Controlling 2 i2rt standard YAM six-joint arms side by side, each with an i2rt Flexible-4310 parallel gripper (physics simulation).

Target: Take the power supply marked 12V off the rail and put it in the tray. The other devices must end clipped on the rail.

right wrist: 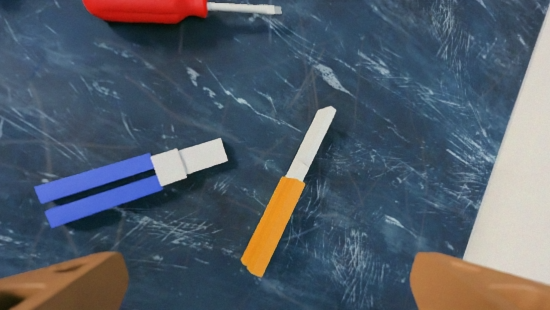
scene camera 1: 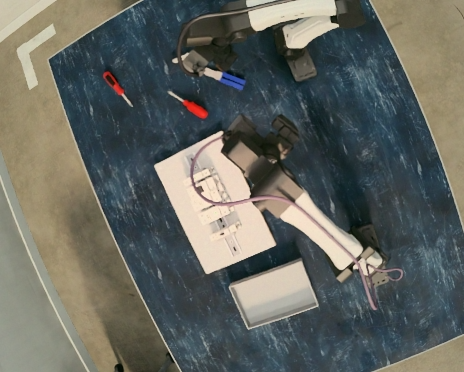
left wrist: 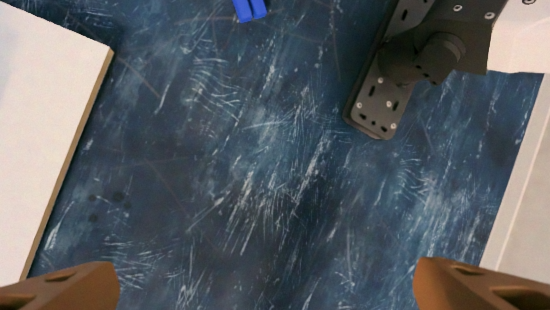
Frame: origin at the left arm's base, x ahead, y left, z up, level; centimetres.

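Seen in the pictures: left gripper, fingertip midpoint: (scene camera 1: 267,136) (left wrist: 266,273); right gripper, fingertip midpoint: (right wrist: 269,265); right arm's base at its link origin: (scene camera 1: 294,49) (left wrist: 394,62).
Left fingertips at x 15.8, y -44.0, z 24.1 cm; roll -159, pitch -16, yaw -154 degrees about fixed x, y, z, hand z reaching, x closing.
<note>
A point is followed by its place in that frame.
In the scene view, several white devices (scene camera 1: 210,215) {x 40.6, y -29.6, z 6.1 cm} sit close together on the metal rail (scene camera 1: 234,246) {x 38.7, y -17.6, z 0.6 cm}, with a slim white device (scene camera 1: 225,233) {x 38.3, y -23.2, z 6.5 cm} apart near its lower end. The markings are too small to read, so I cannot tell which one is the 12V power supply. The tray (scene camera 1: 248,326) {x 43.8, y 9.2, z 2.1 cm} below the board holds nothing that I can see. My left gripper (left wrist: 266,273) {x 15.8, y -44.0, z 24.0 cm} is open and empty above the mat, right of the board. My right gripper (right wrist: 269,265) {x 24.2, y -72.0, z 14.6 cm} is open and empty above the mat by the hand tools. The fingertips of both are hard to make out in the scene view.
The white board (scene camera 1: 187,225) {x 50.4, y -28.5, z 0.5 cm} (left wrist: 35,125) {x 32.2, y -42.0, z 0.6 cm} (right wrist: 520,200) carries the rail. Blue-handled pliers (scene camera 1: 232,81) {x 21.4, y -64.4, z -0.2 cm} (left wrist: 250,9) {x 19.5, y -62.7, z -0.2 cm} (right wrist: 100,176) {x 22.0, y -64.4, z -0.2 cm}, an orange-handled knife (right wrist: 274,225) {x 24.2, y -77.7, z 1.8 cm} and two red screwdrivers (scene camera 1: 196,109) {x 34.4, y -60.7, z 1.1 cm} (scene camera 1: 114,84) {x 57.5, y -80.1, z 0.8 cm} lie on the mat. The left arm and its purple cable (scene camera 1: 240,202) reach over the board.
</note>
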